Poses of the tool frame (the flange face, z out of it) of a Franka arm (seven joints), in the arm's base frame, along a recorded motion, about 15 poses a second.
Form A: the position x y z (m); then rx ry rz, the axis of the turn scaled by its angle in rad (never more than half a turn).
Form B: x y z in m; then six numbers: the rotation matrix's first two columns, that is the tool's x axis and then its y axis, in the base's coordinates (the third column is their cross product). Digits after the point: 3 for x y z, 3 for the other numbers.
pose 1, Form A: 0.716 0.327 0.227 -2.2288 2.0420 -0.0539
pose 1, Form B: 0.716 0.327 0.227 0.090 -0.994 -0.054 -0.990 -0.084 -0.111
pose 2, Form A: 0.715 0.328 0.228 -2.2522 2.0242 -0.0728
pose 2, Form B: 0.715 0.328 0.228 0.109 -0.993 -0.039 -0.988 -0.103 -0.116
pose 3, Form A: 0.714 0.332 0.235 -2.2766 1.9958 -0.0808
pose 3, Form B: 0.714 0.332 0.235 0.133 -0.991 -0.034 -0.985 -0.128 -0.120
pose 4, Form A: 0.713 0.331 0.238 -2.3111 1.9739 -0.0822
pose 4, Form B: 0.713 0.331 0.238 0.158 -0.987 -0.025 -0.982 -0.154 -0.112
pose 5, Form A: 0.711 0.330 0.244 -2.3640 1.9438 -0.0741
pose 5, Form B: 0.711 0.330 0.244 0.194 -0.981 -0.014 -0.977 -0.192 -0.093
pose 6, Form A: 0.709 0.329 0.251 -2.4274 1.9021 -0.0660
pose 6, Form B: 0.709 0.329 0.251 0.239 -0.971 -0.001 -0.969 -0.238 -0.071
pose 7, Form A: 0.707 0.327 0.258 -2.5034 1.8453 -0.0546
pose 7, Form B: 0.707 0.327 0.258 0.296 -0.955 0.010 -0.954 -0.296 -0.046
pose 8, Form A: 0.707 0.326 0.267 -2.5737 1.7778 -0.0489
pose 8, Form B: 0.707 0.326 0.267 0.354 -0.935 0.018 -0.935 -0.354 -0.029
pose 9, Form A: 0.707 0.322 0.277 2.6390 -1.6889 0.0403
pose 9, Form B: 0.707 0.322 0.277 0.419 -0.908 0.026 -0.908 -0.419 -0.007
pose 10, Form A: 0.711 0.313 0.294 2.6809 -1.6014 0.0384
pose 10, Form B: 0.711 0.313 0.294 0.474 -0.880 0.031 -0.881 -0.474 0.003
